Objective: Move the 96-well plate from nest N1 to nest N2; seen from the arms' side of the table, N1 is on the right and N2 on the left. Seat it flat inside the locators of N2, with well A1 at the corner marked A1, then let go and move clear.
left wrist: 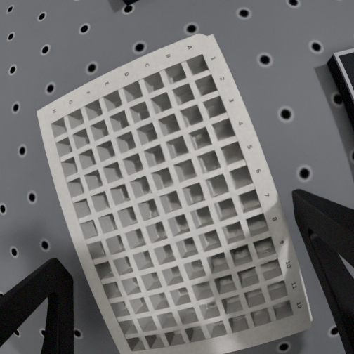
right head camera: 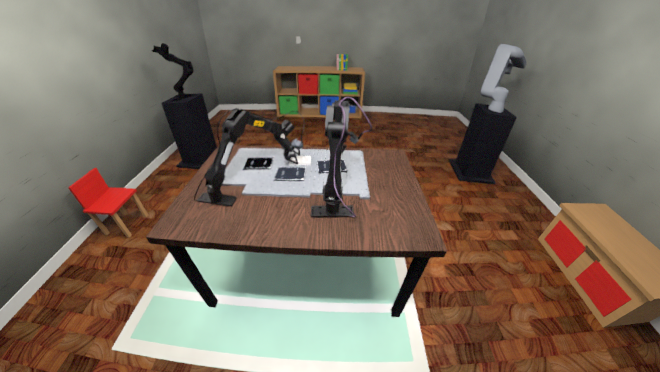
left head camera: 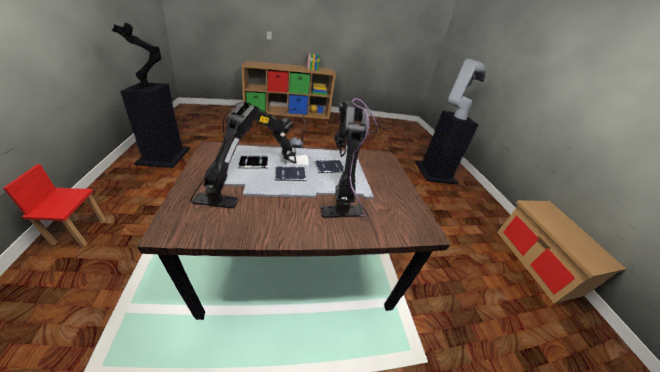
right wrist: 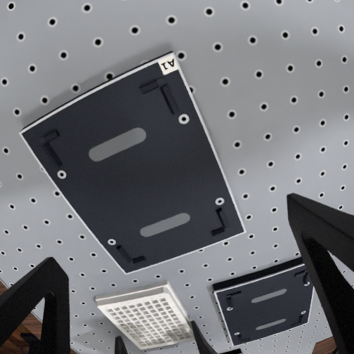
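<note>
The white 96-well plate lies outside the nests on the perforated board, A1 corner at the top right of the left wrist view. My left gripper is open and empty over it, a finger to each side. My right gripper is open and empty, high above the board. An empty dark nest with an A1 label is at the right. Other dark nests stand at the left and front middle. Nest names cannot be read.
The grey perforated board lies on the brown wooden table. A nest edge shows right of the plate in the left wrist view. A purple cable runs along the right arm.
</note>
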